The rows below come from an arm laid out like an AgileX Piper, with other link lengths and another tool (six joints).
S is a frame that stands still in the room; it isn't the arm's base.
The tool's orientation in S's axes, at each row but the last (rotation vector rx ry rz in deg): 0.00, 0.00, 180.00; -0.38, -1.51, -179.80; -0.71, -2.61, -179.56; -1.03, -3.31, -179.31; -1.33, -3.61, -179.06
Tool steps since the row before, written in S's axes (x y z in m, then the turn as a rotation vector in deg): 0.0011, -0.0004, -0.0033, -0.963, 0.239, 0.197; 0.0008, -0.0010, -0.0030, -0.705, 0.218, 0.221; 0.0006, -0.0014, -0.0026, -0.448, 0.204, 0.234; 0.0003, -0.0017, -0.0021, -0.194, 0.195, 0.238; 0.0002, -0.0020, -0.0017, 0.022, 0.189, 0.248
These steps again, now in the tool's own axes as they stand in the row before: -0.0011, 0.0004, -0.0033, 0.963, -0.239, 0.197; -0.0008, 0.0010, -0.0030, 0.705, -0.217, 0.222; -0.0006, 0.0013, -0.0026, 0.448, -0.200, 0.236; -0.0003, 0.0016, -0.0022, 0.195, -0.188, 0.243; -0.0002, 0.0019, -0.0018, -0.021, -0.179, 0.256
